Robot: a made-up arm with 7 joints.
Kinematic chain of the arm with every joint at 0, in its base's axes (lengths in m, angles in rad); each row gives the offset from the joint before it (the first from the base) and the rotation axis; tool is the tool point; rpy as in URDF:
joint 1: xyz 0 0 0.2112 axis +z
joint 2: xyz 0 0 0 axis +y
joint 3: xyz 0 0 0.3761 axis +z
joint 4: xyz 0.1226 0 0 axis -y
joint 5: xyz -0.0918 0 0.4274 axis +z
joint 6: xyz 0 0 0 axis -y
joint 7: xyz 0.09 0 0 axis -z
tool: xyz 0 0 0 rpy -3.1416 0 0
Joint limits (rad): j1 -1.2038..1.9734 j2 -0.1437..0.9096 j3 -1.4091..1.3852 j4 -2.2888..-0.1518 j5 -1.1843..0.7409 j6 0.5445..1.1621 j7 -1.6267..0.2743
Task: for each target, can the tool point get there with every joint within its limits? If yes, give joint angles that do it. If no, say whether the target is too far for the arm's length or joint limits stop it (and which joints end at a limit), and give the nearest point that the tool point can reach.
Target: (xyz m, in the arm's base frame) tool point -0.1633 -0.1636 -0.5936
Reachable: no: joint limits stop it (at a limit: joint 1, joint 2, joint 4) | nearest point -0.0103 -0.4091 -0.1449 | short by 0.534 m
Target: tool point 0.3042 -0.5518 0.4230
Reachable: yes | joints -0.6757 0.0859 -0.3644 -1.8903 -0.4688 0.9343 -0.0800
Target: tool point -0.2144 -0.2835 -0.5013
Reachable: no: joint limits stop it (at a limit: joint 1, joint 2, joint 4, joint 6) | nearest point -0.0736 -0.4249 -0.1298 | short by 0.422 m
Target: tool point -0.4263 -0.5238 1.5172
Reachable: no: too far | nearest point -0.2465 -0.3196 1.0271 | short by 0.561 m
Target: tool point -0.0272 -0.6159 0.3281
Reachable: yes | joints -0.4721 0.3623 -1.1735 -2.0318 -0.7139 0.9436 -1.0710
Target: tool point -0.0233 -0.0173 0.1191
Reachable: no: joint limits stop it (at a limit: joint 1, joint 2, joint 4, joint 6) | nearest point -0.0323 -0.3790 -0.1058 | short by 0.426 m
